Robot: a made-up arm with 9 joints. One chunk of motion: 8 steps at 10 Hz.
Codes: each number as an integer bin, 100 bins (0 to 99) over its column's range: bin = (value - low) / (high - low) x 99, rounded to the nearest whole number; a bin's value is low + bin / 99 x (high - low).
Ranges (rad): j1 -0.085..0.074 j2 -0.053..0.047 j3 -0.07..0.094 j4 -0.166..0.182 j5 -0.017..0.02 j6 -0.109..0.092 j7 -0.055..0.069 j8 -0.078..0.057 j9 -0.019..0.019
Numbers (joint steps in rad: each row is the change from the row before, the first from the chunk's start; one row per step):
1: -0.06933 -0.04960 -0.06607 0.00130 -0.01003 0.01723 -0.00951 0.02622 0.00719
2: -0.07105 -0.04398 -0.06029 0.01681 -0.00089 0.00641 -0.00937 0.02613 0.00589
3: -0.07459 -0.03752 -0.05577 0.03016 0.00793 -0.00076 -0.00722 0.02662 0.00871
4: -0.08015 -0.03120 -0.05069 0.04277 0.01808 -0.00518 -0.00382 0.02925 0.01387
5: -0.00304 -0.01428 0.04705 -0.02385 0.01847 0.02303 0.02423 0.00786 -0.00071
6: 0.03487 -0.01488 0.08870 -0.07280 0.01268 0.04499 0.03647 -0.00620 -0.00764
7: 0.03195 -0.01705 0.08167 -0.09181 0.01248 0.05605 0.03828 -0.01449 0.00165
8: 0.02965 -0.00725 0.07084 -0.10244 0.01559 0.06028 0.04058 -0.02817 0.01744
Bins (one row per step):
1: 10 3 2 48 19 62 36 76 68
2: 9 9 6 52 43 57 36 76 65
3: 6 15 9 56 67 53 38 77 72
4: 3 22 12 59 94 51 41 79 86
5: 51 38 71 40 95 65 63 63 48
6: 75 38 96 27 79 76 73 53 30
7: 73 36 92 21 79 81 74 47 54
8: 71 45 85 18 87 83 76 37 95

